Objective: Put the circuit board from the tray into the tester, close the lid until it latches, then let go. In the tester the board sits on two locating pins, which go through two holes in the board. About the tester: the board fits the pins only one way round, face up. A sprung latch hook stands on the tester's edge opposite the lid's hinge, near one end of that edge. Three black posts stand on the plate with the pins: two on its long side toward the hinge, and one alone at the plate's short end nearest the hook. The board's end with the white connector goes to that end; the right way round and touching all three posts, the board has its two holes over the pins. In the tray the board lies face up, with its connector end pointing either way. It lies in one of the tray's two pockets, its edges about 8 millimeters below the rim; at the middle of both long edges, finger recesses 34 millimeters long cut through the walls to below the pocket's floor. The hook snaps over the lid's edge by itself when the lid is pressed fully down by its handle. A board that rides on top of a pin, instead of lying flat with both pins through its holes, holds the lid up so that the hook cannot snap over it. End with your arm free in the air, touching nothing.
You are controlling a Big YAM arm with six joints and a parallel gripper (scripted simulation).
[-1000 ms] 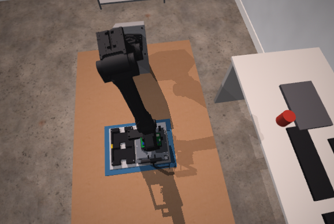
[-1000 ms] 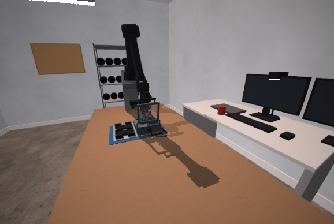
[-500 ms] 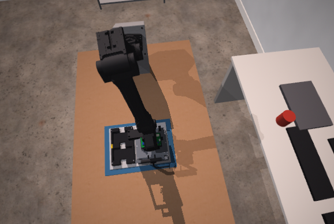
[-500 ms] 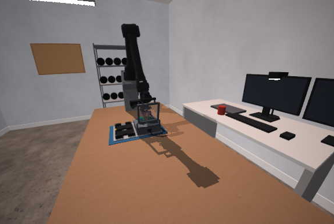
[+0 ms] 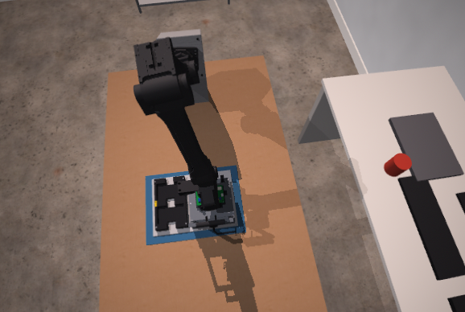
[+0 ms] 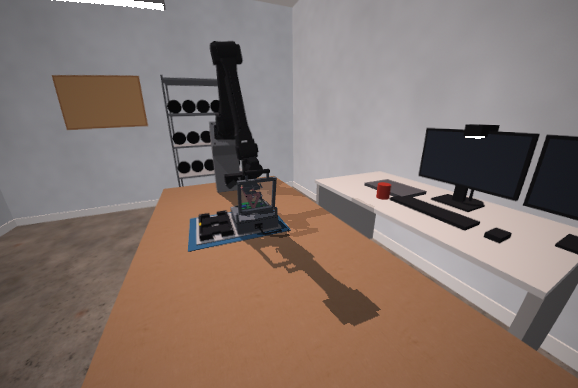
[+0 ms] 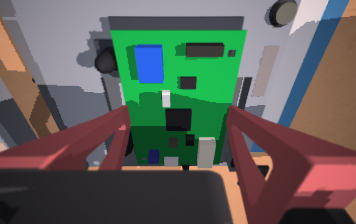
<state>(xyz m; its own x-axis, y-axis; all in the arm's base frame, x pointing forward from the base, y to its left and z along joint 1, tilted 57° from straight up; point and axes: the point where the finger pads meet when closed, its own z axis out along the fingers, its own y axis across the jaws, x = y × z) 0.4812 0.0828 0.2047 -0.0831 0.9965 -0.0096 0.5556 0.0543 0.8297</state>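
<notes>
The green circuit board is right at my hand. The rest, counted from my hand: clear lid: 12 cm ahead, 9 cm above, 2 cm to the left.
</notes>
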